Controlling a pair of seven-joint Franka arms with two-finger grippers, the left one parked.
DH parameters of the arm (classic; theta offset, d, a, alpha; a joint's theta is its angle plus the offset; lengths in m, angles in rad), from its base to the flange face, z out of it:
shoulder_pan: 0 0.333 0 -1.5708
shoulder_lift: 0 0 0 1.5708
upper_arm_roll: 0 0.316 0.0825 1.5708
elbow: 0 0 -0.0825 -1.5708
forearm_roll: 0 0.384 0 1.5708
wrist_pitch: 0 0 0.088 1.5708
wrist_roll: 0 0.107 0 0
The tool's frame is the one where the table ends.
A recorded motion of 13 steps. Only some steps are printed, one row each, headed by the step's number.
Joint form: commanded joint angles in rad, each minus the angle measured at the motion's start. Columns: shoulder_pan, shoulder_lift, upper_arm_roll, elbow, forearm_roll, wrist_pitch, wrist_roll.
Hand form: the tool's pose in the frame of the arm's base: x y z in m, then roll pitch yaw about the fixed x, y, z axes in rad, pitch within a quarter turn. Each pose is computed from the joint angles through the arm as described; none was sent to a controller.
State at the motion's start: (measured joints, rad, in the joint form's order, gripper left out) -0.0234 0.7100 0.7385 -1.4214 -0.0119 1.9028 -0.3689
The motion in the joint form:
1: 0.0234 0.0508 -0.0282 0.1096 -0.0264 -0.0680 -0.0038
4: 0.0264 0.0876 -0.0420 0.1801 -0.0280 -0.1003 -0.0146
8: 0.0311 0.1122 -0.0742 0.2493 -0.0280 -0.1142 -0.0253
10: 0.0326 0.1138 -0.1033 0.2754 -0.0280 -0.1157 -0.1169
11: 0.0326 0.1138 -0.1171 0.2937 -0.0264 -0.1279 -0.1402
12: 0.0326 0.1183 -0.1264 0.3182 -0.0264 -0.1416 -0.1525
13: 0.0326 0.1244 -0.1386 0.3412 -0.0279 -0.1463 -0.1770
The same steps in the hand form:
1: 0.6173 0.3643 0.3603 -2.7067 -0.0712 0.9501
4: 0.6351 0.3526 0.3607 -2.6982 -0.0767 0.9344
8: 0.6570 0.3341 0.3647 -2.7133 -0.0927 0.9022
10: 0.6688 0.3196 0.3676 -2.7440 -0.1314 0.9598
11: 0.6743 0.3113 0.3714 -2.7540 -0.1372 0.9696
12: 0.6800 0.3041 0.3758 -2.7607 -0.1419 0.9705
13: 0.6869 0.2958 0.3784 -2.7740 -0.1536 0.9793

